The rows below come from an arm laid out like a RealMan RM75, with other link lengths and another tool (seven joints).
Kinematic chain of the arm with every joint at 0, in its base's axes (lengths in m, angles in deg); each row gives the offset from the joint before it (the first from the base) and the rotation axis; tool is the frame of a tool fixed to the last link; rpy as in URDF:
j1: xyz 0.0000 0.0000 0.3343 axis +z
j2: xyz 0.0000 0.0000 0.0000 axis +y
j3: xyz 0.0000 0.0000 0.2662 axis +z
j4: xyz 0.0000 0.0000 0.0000 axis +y
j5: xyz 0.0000 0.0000 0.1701 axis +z
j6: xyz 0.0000 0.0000 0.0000 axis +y
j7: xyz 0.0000 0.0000 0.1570 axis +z
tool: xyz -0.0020 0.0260 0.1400 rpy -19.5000 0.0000 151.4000
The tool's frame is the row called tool.
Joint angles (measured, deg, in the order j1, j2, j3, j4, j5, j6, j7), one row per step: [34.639 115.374 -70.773 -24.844 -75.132 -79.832 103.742]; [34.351 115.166 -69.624 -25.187 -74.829 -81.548 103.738]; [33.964 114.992 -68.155 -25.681 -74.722 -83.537 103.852]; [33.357 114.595 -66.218 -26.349 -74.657 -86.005 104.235]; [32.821 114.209 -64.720 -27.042 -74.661 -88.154 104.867]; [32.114 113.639 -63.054 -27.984 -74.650 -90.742 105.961]
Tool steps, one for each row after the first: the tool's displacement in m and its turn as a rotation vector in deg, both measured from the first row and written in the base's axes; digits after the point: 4 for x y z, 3 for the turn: [-0.0046 -0.0011 0.0090 0.396 1.554 0.576]; [-0.0094 -0.0030 0.0191 0.810 3.273 1.232]; [-0.0132 -0.0048 0.0330 1.400 5.259 1.831]; [-0.0160 -0.0075 0.0447 1.647 6.825 2.376]; [-0.0184 -0.0113 0.0589 1.750 8.562 2.955]
